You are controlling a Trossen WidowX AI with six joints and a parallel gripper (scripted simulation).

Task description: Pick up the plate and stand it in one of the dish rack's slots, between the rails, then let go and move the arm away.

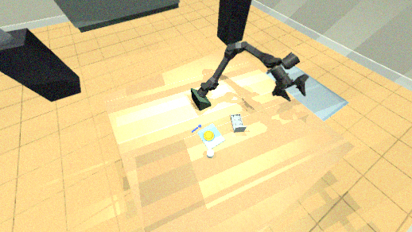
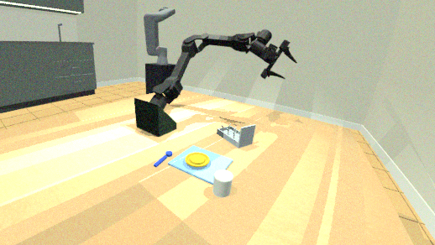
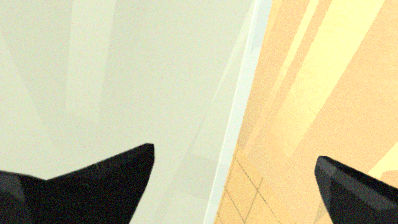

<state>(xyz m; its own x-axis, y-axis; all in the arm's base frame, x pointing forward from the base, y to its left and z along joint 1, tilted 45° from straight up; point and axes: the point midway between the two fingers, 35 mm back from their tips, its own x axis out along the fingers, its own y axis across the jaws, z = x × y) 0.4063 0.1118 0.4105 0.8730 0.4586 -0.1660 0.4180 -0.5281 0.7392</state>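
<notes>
Right now my gripper tip is 130 mm past the yellow plate, 470 mm to the left of it and 260 mm above it. The rest, counted from my gripper tip: white cup (20 mm behind, 520 mm to the right, 250 mm below); light blue mat (130 mm behind, 460 mm to the right, 270 mm below); grey dish rack (120 mm behind, 240 mm to the right, 250 mm below).
</notes>
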